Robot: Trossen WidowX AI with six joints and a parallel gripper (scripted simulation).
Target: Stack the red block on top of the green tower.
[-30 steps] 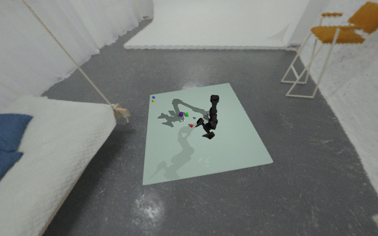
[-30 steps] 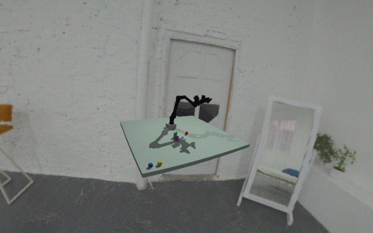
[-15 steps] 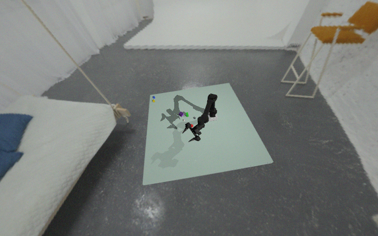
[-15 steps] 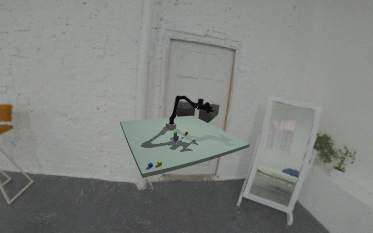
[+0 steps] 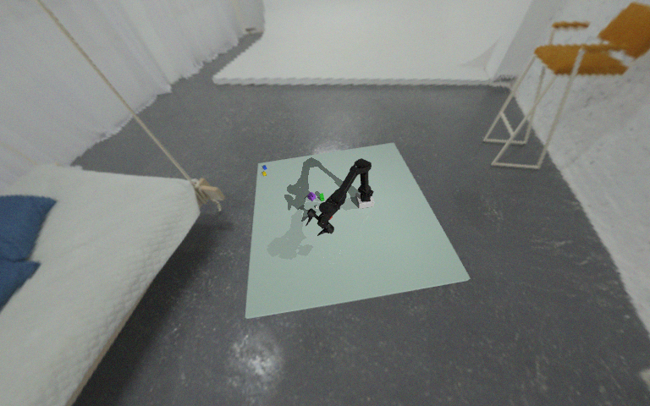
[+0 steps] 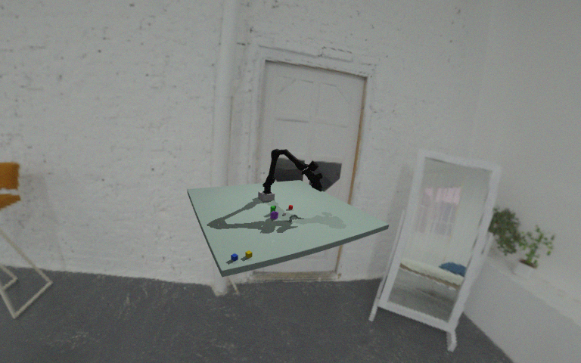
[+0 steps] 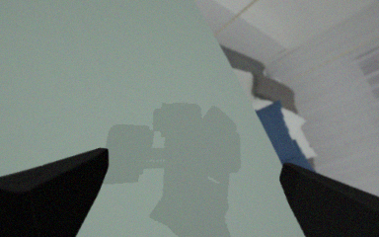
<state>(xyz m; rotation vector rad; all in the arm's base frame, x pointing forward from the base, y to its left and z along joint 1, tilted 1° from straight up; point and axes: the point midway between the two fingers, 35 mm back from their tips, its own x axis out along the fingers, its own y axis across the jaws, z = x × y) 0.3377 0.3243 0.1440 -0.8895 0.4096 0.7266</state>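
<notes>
The red block lies 210 mm to the right of my gripper tip, 170 mm below it and 100 mm behind it. From my gripper tip the other things lie so: small grey cube: 340 mm to the right, 180 mm below, 140 mm behind; then purple cube: 400 mm to the right, 160 mm below, 40 mm ahead; then small white cube: 300 mm to the right, 180 mm below.
</notes>
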